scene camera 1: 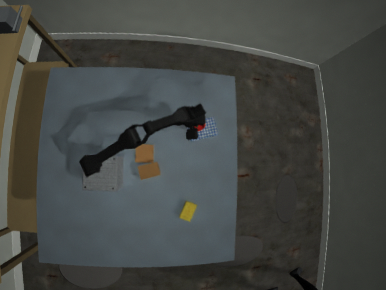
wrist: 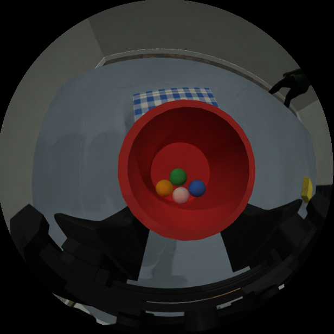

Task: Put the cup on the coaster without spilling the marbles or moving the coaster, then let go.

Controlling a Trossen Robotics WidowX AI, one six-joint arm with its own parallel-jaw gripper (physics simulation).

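Seen in the pictures: gripper, fingertip midpoint: (scene camera 1: pixel 194 126); arm's base at its link origin: (scene camera 1: pixel 93 166).
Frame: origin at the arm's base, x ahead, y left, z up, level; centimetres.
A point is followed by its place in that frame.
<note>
A red cup (scene camera 1: pixel 200 127) @[x 61.0, y 19.5, z -11.0 cm] (wrist: pixel 187 222) is between the fingers of my gripper (scene camera 1: pixel 198 125) @[x 57.2, y 20.3, z -10.4 cm] (wrist: pixel 182 193), which is shut on it. Inside the cup lie a green marble (wrist: pixel 178 176), an orange marble (wrist: pixel 164 188), a pale pink marble (wrist: pixel 181 195) and a blue marble (wrist: pixel 197 188). The blue-and-white checked coaster (scene camera 1: pixel 210 129) @[x 67.6, y 18.1, z -12.1 cm] (wrist: pixel 175 95) lies flat on the table. In the scene view the cup overlaps its left part; in the wrist view the coaster shows past the cup's far rim. The gap under the cup is hidden.
A yellow block (scene camera 1: pixel 188 211) @[x 49.6, y -31.2, z -11.6 cm] (wrist: pixel 307 190) lies on the blue-grey table (scene camera 1: pixel 135 235) @[x 15.7, y -44.5, z -14.6 cm], towards the front right in the scene view. Two orange pieces (scene camera 1: pixel 144 153) @[x 26.0, y 5.9, z -13.3 cm] (scene camera 1: pixel 149 170) @[x 28.6, y -4.3, z -10.3 cm] lie near the arm's middle, beside a pale plate (scene camera 1: pixel 102 180) @[x 4.3, y -7.5, z 0.1 cm] at the arm's base. The table's right edge is near the coaster.
</note>
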